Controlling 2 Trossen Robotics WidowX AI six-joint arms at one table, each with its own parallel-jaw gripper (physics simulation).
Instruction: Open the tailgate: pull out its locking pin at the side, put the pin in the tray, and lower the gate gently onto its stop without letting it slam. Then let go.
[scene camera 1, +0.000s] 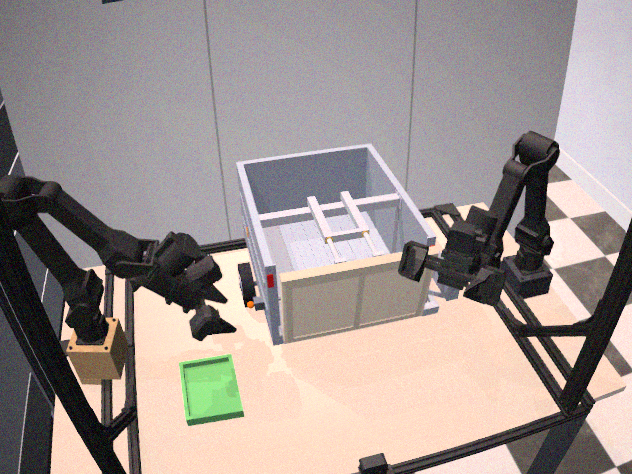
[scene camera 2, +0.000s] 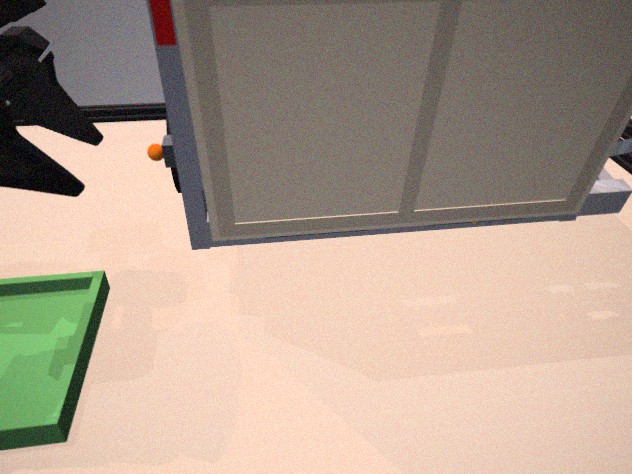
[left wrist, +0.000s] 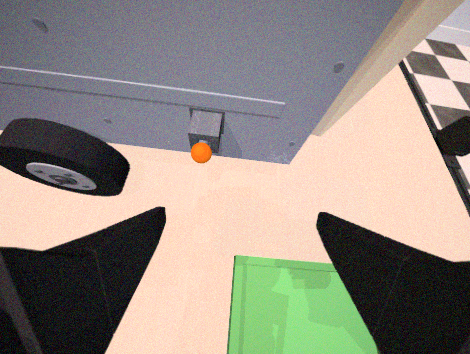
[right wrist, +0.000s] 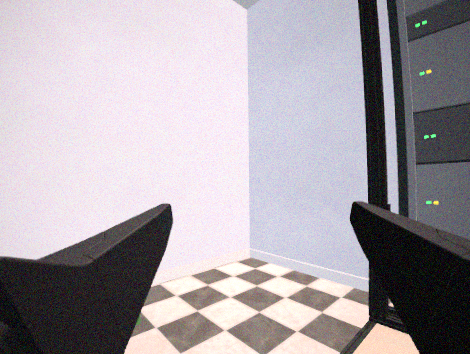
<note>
My left gripper (scene camera 2: 92, 164) is open and holds nothing. Further things: my right gripper (scene camera 1: 438, 285) and a beige tailgate (left wrist: 404, 33).
My left gripper is seen too in scene camera 1 (scene camera 1: 231, 316) and in the left wrist view (left wrist: 242, 216). My right gripper is seen too in the right wrist view (right wrist: 260, 211).
</note>
